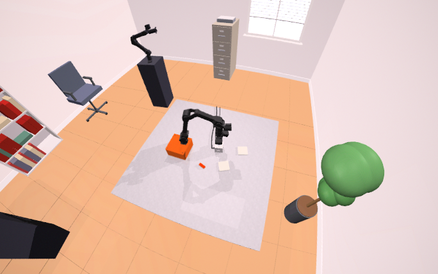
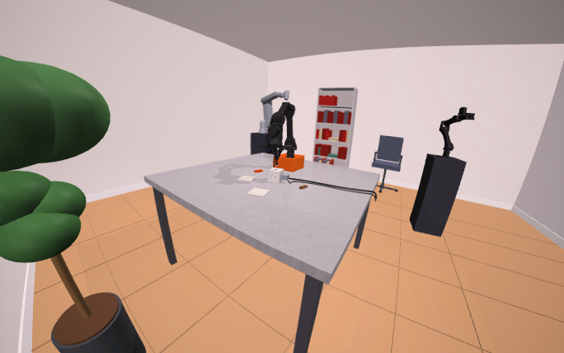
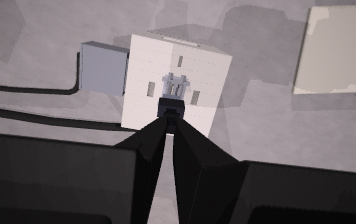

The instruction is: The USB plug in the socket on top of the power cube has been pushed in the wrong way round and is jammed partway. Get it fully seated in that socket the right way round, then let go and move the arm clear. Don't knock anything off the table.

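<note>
Now: the black usb plug 20 mm below my gripper tip. From my gripper tip the other things lie so: red block 120 mm behind, 210 mm to the right, 130 mm below; then usb socket 70 mm below; then brown block 20 mm ahead, 190 mm to the left, 130 mm below.
</note>
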